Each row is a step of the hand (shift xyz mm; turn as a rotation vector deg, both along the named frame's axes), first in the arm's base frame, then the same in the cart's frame.
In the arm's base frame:
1: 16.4 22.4 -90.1 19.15 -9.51 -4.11
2: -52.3 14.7 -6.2 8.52 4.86 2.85
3: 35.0 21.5 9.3 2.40 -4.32 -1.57
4: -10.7 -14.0 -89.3 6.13 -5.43 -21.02
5: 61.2 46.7 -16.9 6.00 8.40 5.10
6: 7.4 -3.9 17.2 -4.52 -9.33 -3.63
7: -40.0 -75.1 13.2 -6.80 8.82 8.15
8: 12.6 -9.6 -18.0 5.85 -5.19 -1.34
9: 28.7 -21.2 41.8 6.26 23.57 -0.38
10: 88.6 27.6 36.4 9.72 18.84 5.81
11: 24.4 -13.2 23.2 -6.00 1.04 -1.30
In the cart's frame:
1: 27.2 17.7 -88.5 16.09 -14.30 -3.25
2: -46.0 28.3 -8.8 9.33 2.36 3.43
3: 38.9 11.2 11.7 1.24 -4.80 -1.53
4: -8.7 -10.0 -90.0 5.68 -6.75 -20.76
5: 72.4 28.6 -12.4 7.72 6.44 5.61
6: 5.0 -5.9 17.5 -6.64 -7.74 -4.08
7: -59.4 -61.6 9.3 -4.65 10.28 7.95
8: 10.6 -12.5 -17.5 4.31 -6.57 -1.13
9: 19.4 -28.4 42.9 12.38 21.01 0.49
10: 90.4 2.4 41.9 14.07 15.48 6.76
11: 18.5 -19.4 24.2 -5.41 2.63 -1.61

